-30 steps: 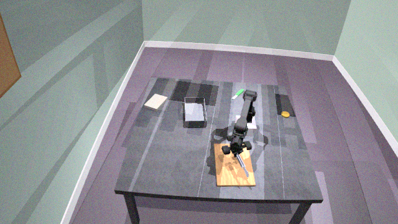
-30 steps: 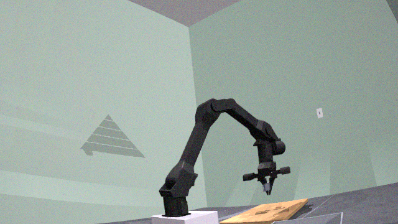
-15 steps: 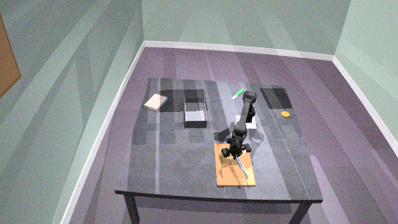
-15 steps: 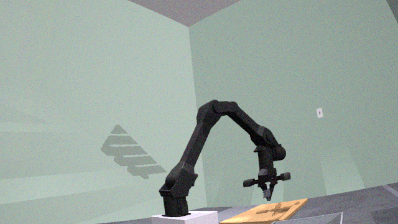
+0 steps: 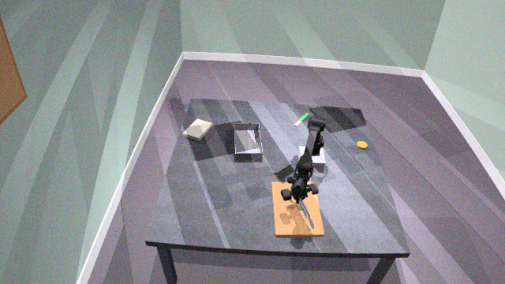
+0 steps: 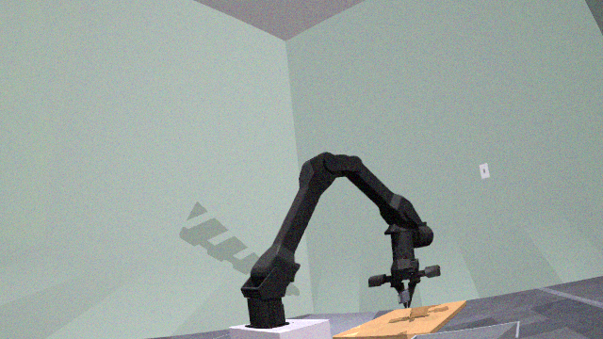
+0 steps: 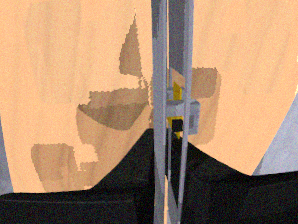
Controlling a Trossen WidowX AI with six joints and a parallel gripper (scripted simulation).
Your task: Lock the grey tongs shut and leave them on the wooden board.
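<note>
My gripper tip is 40 mm below the yellow piece, 30 mm to the left of it and 10 mm short of it. Round my gripper tip: wooden board 40 mm below; small yellow disc 540 mm to the right, 510 mm behind, 40 mm below; roasting tin 520 mm to the right, 250 mm ahead, 20 mm below.
</note>
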